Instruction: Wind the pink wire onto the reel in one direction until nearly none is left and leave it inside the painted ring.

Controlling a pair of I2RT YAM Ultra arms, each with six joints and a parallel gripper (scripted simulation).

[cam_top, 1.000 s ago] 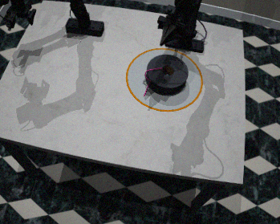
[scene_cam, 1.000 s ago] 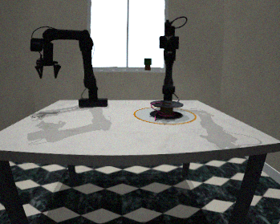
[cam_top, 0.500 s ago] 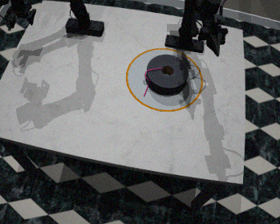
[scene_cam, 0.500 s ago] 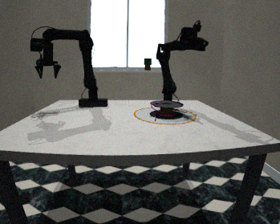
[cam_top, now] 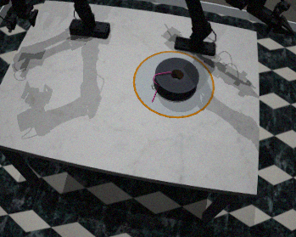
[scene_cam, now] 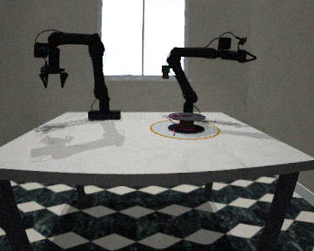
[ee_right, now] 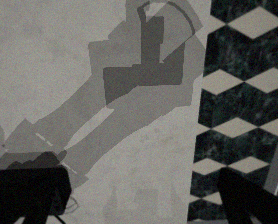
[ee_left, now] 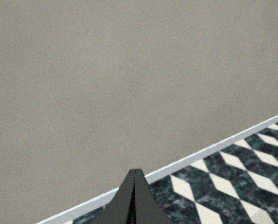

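My left gripper is now 5 cm short of the dark reel, 41 cm to the left of it and 36 cm above it. Round my left hand: orange painted ring 4 cm ahead, 41 cm to the right, 39 cm below.
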